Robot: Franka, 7 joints.
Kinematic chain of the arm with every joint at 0, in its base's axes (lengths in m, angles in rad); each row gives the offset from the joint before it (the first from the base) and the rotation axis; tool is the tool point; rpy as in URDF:
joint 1: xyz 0 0 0.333 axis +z
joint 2: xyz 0 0 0 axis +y
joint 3: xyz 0 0 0.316 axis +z
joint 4: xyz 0.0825 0 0 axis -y
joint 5: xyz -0.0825 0 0.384 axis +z
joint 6: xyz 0 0 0 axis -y
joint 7: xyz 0.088 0 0 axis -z
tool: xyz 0 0 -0.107 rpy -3.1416 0 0
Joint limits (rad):
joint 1: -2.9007..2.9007
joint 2: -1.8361..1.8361
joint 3: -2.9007..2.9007
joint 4: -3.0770..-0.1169
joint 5: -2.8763..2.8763
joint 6: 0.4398..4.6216
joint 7: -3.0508..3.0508
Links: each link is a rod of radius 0.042 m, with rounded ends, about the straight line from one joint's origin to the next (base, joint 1, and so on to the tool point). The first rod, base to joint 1, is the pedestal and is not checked.
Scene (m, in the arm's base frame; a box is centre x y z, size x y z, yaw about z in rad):
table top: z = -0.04
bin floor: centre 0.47 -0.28 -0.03 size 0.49 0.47 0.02 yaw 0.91
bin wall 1: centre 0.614 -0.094 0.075 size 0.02 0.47 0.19 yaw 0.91
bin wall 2: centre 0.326 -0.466 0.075 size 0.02 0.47 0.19 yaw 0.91
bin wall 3: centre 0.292 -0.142 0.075 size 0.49 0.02 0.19 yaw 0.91
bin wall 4: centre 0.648 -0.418 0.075 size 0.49 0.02 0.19 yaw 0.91
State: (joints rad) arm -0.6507 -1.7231 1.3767 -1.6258 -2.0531 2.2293 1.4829
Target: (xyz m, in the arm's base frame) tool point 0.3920 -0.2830 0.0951
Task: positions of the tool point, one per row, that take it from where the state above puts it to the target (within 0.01 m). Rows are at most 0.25 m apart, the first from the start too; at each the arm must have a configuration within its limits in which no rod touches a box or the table.
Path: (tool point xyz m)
1: 0.1310 0.6359 0.5920
2: 0.2537 0.5027 0.7122
3: 0.3796 0.3281 0.7581
4: 0.4825 0.1365 0.7234
5: 0.5416 -0.0439 0.6158
6: 0.5451 -0.1858 0.4552
7: 0.4921 -0.2688 0.2709
8: 0.3920 -0.2830 0.0951

